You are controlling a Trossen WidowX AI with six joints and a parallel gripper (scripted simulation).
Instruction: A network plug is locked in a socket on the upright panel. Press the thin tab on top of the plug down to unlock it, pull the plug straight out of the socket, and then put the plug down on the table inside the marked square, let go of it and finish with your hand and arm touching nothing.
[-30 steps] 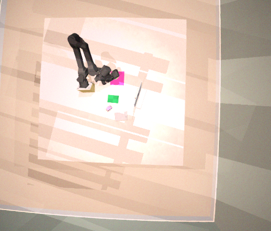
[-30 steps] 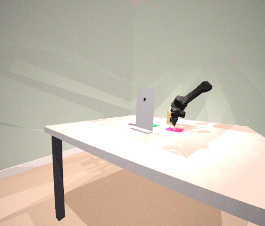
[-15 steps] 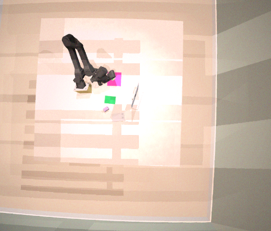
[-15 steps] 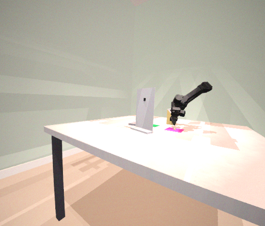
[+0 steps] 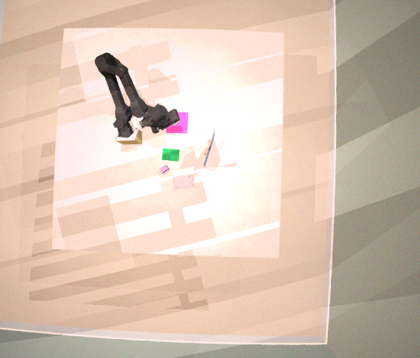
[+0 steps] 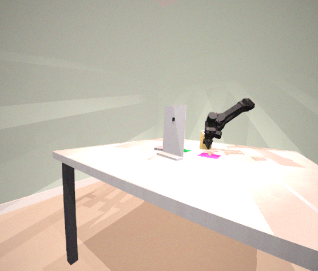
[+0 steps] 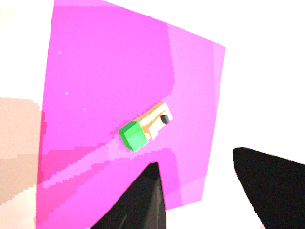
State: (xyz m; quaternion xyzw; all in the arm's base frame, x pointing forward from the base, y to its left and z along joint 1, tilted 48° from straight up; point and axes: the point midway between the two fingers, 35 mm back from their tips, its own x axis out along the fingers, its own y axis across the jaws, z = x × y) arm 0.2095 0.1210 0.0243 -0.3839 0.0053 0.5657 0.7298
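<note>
The network plug lies 40 mm below my gripper tip and 10 mm to the left of it. Round my gripper tip: panel: 210 mm ahead, 140 mm to the right, 90 mm above; magenta square: 50 mm below, 10 mm to the left, 10 mm ahead.
</note>
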